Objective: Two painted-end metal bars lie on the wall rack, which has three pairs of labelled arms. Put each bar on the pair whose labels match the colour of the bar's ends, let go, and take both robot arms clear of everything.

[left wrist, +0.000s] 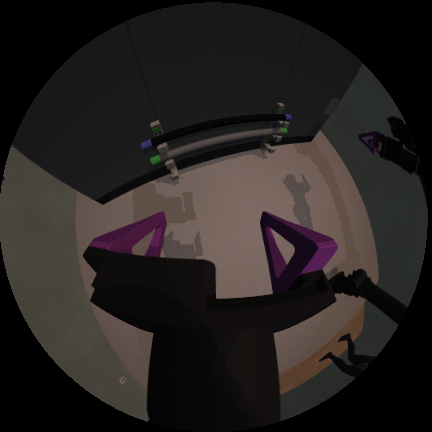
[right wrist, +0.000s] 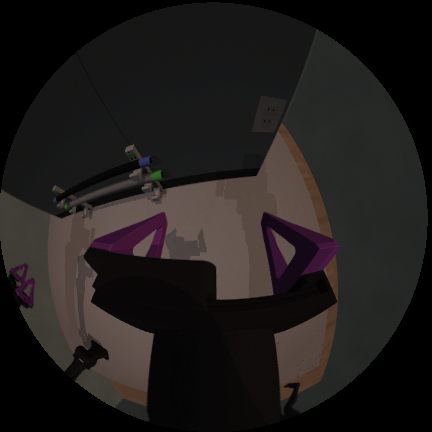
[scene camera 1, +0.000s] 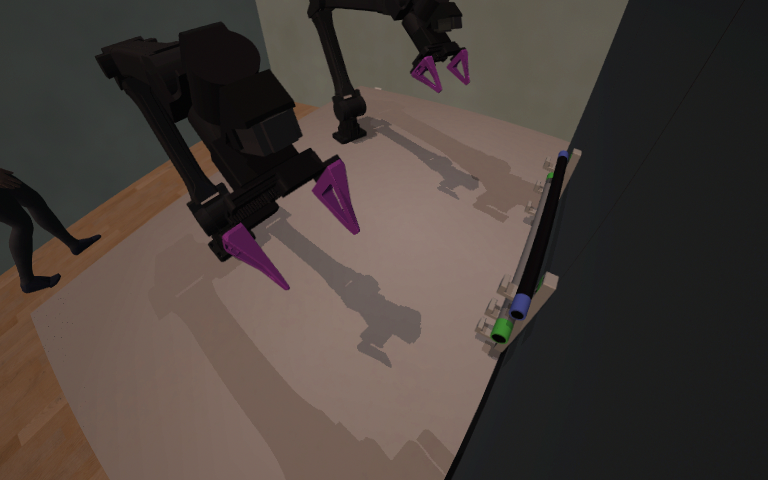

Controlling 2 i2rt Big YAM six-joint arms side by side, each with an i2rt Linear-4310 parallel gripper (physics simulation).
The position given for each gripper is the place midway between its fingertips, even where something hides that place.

Note:
In view: the left gripper [scene camera 1: 454, 87], the right gripper [scene camera 1: 324, 259], a green-ended bar [scene camera 1: 518, 274], a blue-ended bar [scene camera 1: 521, 302] and a dark wall [scene camera 1: 643, 355].
The green-ended bar also shows in the left wrist view [left wrist: 214, 140] and in the right wrist view [right wrist: 156, 175]. The blue-ended bar is seen too in the left wrist view [left wrist: 188, 129] and in the right wrist view [right wrist: 147, 160]. The left gripper is seen too in the left wrist view [left wrist: 212, 216].

